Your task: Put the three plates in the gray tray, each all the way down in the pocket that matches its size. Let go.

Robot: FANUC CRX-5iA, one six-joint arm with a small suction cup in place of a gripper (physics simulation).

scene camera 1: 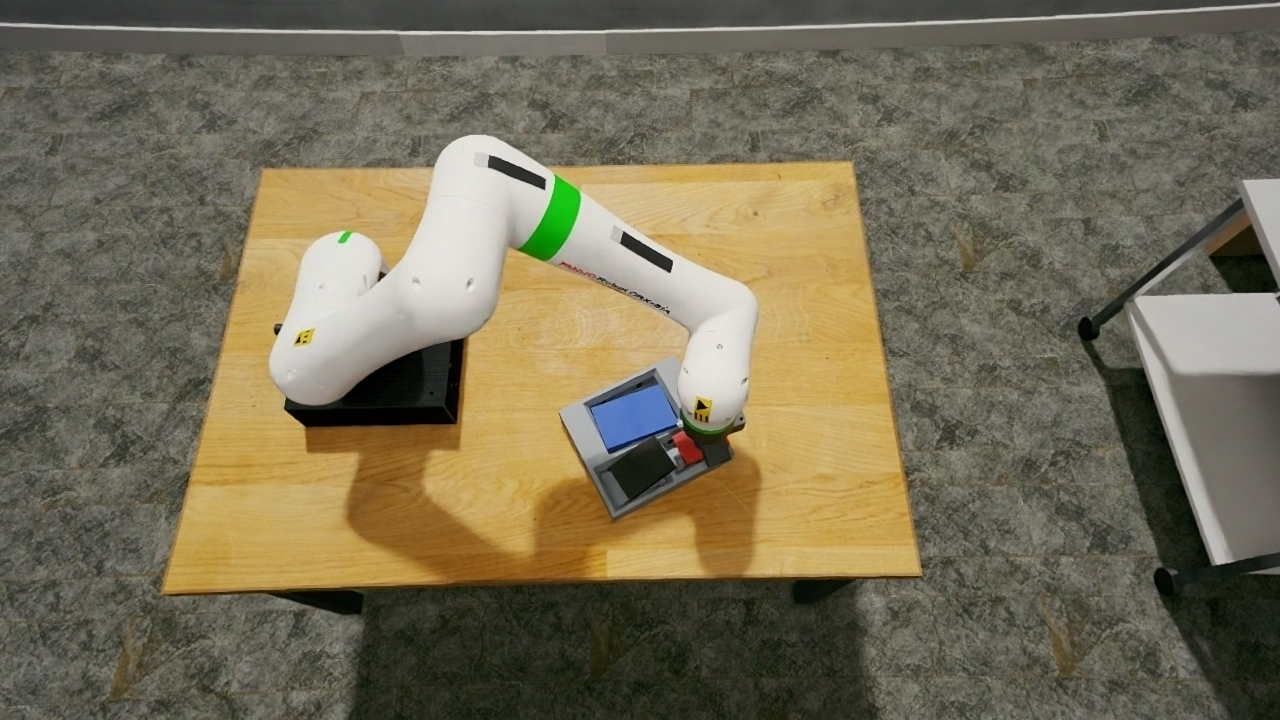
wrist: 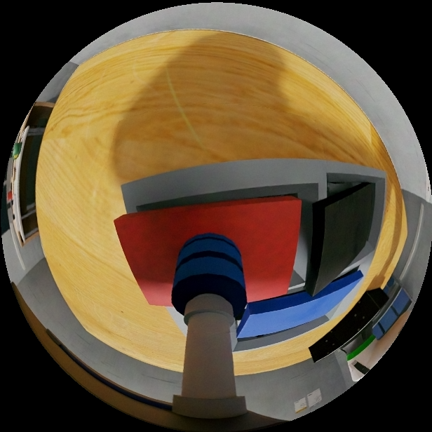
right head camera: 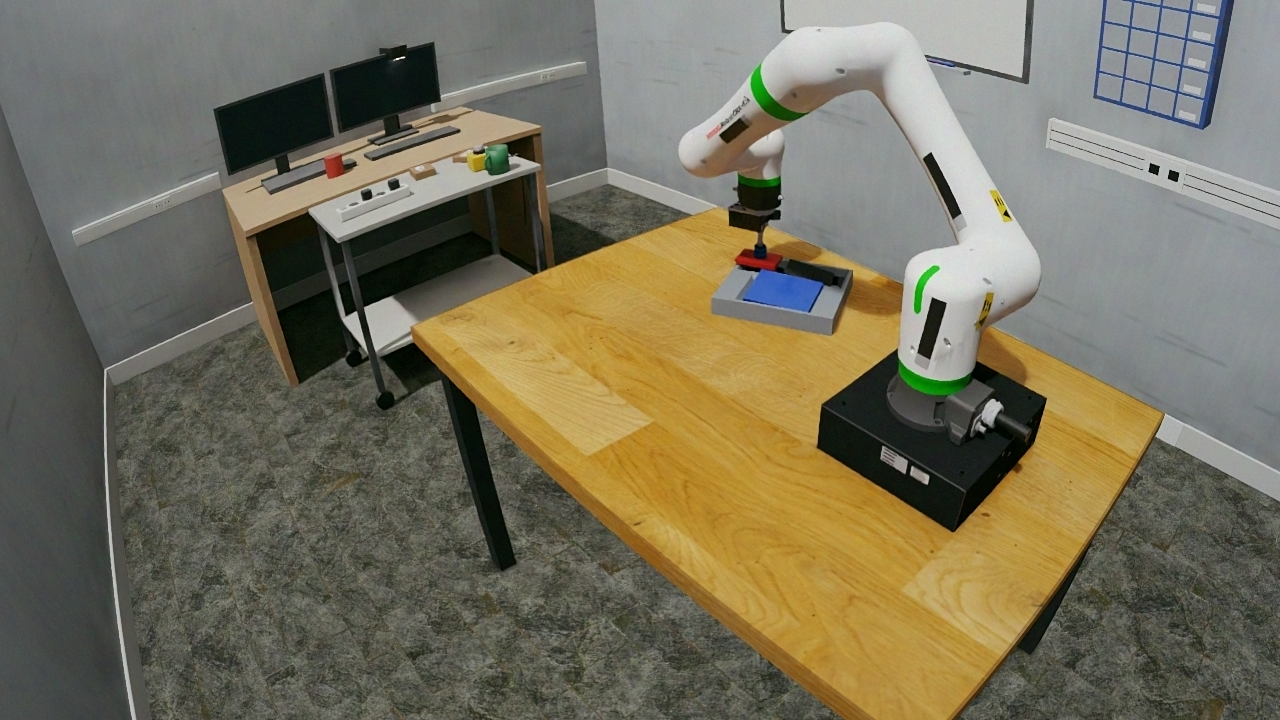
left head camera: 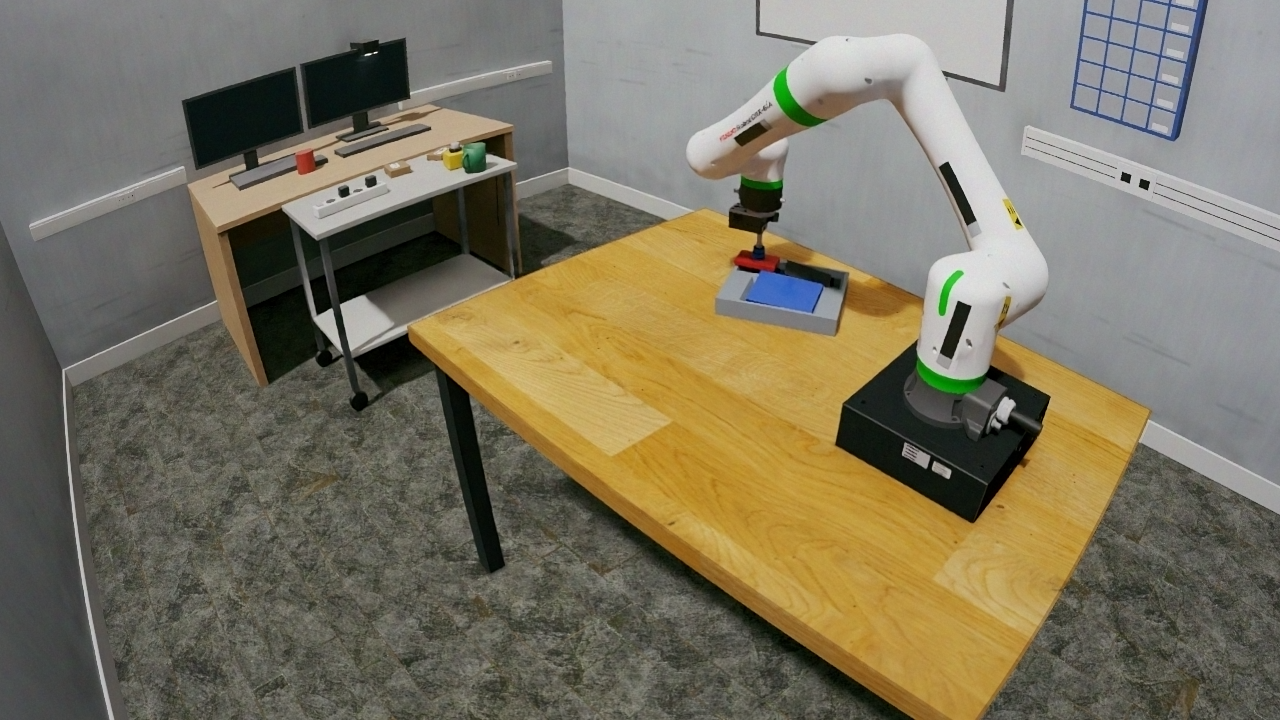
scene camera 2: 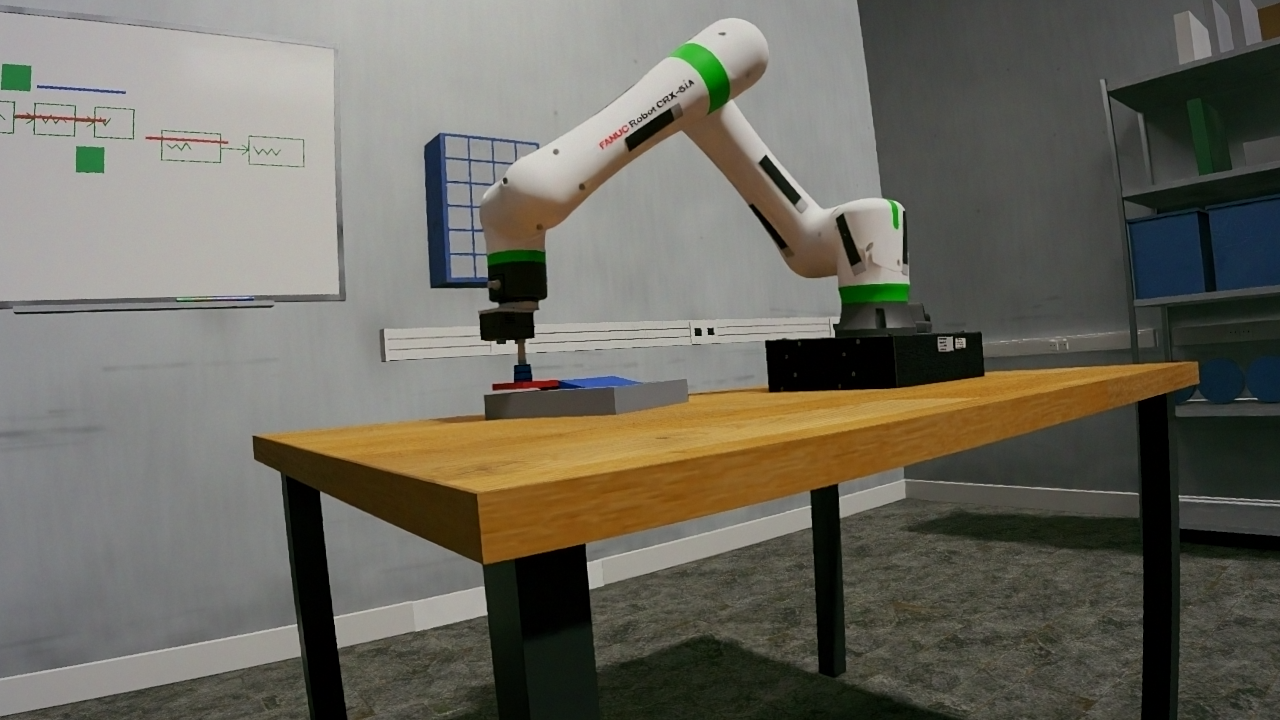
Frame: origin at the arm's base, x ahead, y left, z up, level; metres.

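Where they show: hand, tool point: (right head camera: pixel 760 260) (left head camera: pixel 758 261) (scene camera 2: pixel 523 388); arm's base, link origin: (right head camera: pixel 929 401) (left head camera: pixel 943 399) (scene camera 2: pixel 875 335).
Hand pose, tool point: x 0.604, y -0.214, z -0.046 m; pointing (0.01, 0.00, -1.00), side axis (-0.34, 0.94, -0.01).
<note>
Things, the pixels of their top centre, and the offset from my tool point. Level surfaces: height alone.
- red plate, top centre: (scene camera 2: pixel 525 381) (scene camera 1: pixel 701 439) (right head camera: pixel 759 256) (left head camera: pixel 757 258) dx -0.002, dy +0.005, dz +0.011 m
- gray tray, top centre: (scene camera 2: pixel 589 386) (scene camera 1: pixel 645 431) (right head camera: pixel 786 282) (left head camera: pixel 786 283) dx -0.105, dy +0.026, dz -0.005 m
- blue plate, top centre: (scene camera 2: pixel 610 376) (scene camera 1: pixel 634 413) (right head camera: pixel 784 284) (left head camera: pixel 785 285) dx -0.126, dy +0.057, dz +0.009 m
- black plate, top centre: (scene camera 1: pixel 642 465) (right head camera: pixel 809 268) (left head camera: pixel 808 270) dx -0.110, dy -0.043, dz +0.008 m
- wooden table, surface height: dz -0.044 m
My suction cup (left head camera: pixel 759 251) (right head camera: pixel 759 250) (scene camera 2: pixel 522 371) (wrist: pixel 210 270) is on top of the red plate (left head camera: pixel 748 260) (right head camera: pixel 748 259) (scene camera 1: pixel 687 447) (scene camera 2: pixel 508 385) (wrist: pixel 270 225) and holds it roughly level, low over the far-end pocket of the gray tray (left head camera: pixel 776 317) (right head camera: pixel 774 316) (scene camera 1: pixel 583 434) (scene camera 2: pixel 554 403) (wrist: pixel 225 175), about at rim height. Whether it touches the rim is unclear. The blue plate (left head camera: pixel 785 291) (right head camera: pixel 784 291) (scene camera 1: pixel 633 418) (scene camera 2: pixel 601 382) (wrist: pixel 300 306) lies in the large pocket, tilted, partly above the rim. The black plate (scene camera 1: pixel 640 467) (wrist: pixel 342 240) sits tilted in the pocket beside it. The cup is hidden in scene camera 1.
The tray stands on the wooden table (left head camera: pixel 572 358) (scene camera 1: pixel 805 268) in front of the black robot base (left head camera: pixel 913 447) (scene camera 1: pixel 384 394). The black and blue plates are close beside the red plate. A white cart (left head camera: pixel 402 192) stands off the table near a desk (left head camera: pixel 214 205).
</note>
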